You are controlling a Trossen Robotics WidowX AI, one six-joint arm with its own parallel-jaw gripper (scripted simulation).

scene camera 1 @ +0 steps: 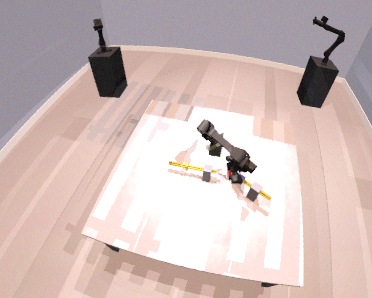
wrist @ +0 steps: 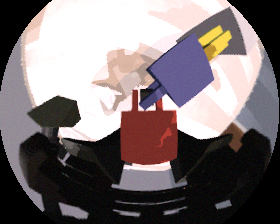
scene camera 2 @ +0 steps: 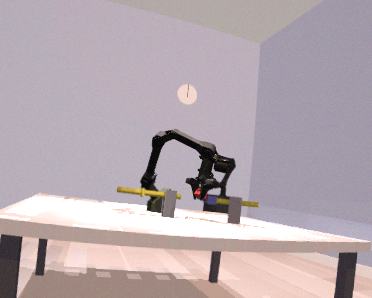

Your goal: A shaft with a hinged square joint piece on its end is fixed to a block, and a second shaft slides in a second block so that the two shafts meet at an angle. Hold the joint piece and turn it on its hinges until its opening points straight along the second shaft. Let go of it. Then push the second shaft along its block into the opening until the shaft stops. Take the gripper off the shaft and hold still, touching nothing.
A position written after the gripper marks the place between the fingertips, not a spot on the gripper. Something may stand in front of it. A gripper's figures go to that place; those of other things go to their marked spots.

Labels:
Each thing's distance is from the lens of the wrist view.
gripper [wrist: 145, 123]: 0.10 m
red square joint piece [wrist: 147, 137]: 0.05 m

